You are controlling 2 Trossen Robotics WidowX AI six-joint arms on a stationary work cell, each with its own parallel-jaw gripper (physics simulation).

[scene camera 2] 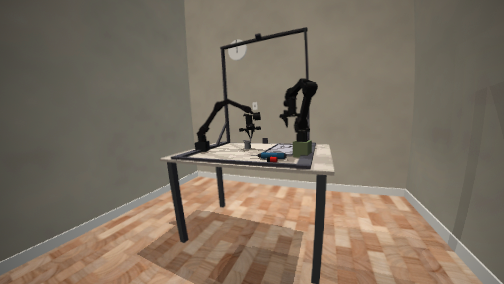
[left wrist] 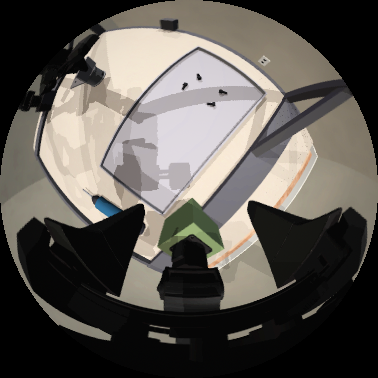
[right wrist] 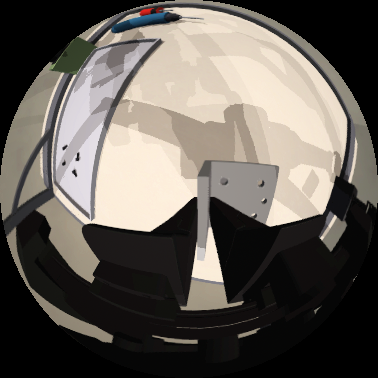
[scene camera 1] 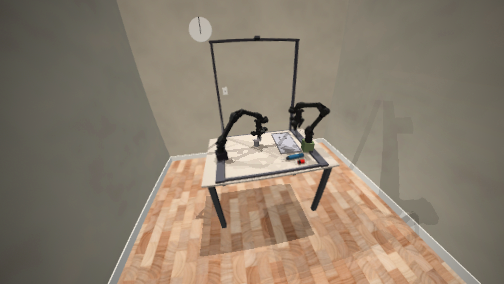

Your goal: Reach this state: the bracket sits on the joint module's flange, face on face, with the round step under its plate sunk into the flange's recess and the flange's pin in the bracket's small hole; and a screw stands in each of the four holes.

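Where they show: left gripper, fingertip midpoint: [scene camera 2: 292,127] [left wrist: 196,207] [scene camera 1: 296,129]; right gripper, fingertip midpoint: [scene camera 2: 250,138] [left wrist: 85,70] [right wrist: 203,201] [scene camera 1: 259,138]; left arm's base, origin of the base link: [scene camera 2: 302,141] [left wrist: 190,248] [scene camera 1: 308,141]; right arm's base, origin of the base link: [scene camera 2: 202,141] [scene camera 1: 220,151].
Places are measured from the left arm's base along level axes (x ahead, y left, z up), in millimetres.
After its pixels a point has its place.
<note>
The grey joint module [scene camera 1: 256,144] @[x 528, y -70, z -74 mm] [scene camera 2: 247,145] @[x 511, y -74, z -71 mm] [left wrist: 93,75] @[x 498, y -101, z -60 mm] stands upright on the table; in the right wrist view it is hidden under the bracket. The grey bracket [right wrist: 245,187] @[x 519, y -74, z -28 mm] has its holed plate flat over the module and its wall upright. Whether the plate touches the flange, and where the pin is, I cannot tell. My right gripper [scene camera 1: 258,137] @[x 493, y -104, z -16 mm] [scene camera 2: 251,137] @[x 493, y -104, z -16 mm] [right wrist: 203,201] @[x 493, y -104, z -16 mm] points down above the module and is shut on the bracket's upright wall. My left gripper [left wrist: 196,207] @[x 106, y -102, z 84 mm] is open and empty, high at the right. Several black screws [left wrist: 199,77] @[x 252, y -257, z -90 mm] [right wrist: 75,172] @[x 260, y -258, z -94 mm] lie on the pale mat [left wrist: 175,125] @[x 198, y -136, z -99 mm] [right wrist: 82,115] @[x 222, y -136, z -99 mm].
A blue screwdriver [scene camera 1: 295,156] @[x 158, y 156, z -71 mm] [scene camera 2: 272,155] @[x 146, y 157, z -76 mm] [left wrist: 106,206] @[x 193, y 134, z -70 mm] [right wrist: 142,22] and a red tool [scene camera 1: 301,161] @[x 118, y 225, z -76 mm] [scene camera 2: 272,159] @[x 109, y 230, z -81 mm] [right wrist: 150,11] lie near the front right of the table. A green block [scene camera 1: 307,145] @[x 21, y 50, z -19 mm] [scene camera 2: 302,148] @[x -16, y 50, z -40 mm] [left wrist: 187,222] @[x 50, y -37, z -10 mm] is under the left arm's base. A dark frame [scene camera 1: 215,75] @[x 921, y -269, z 622 mm] stands at the back.
</note>
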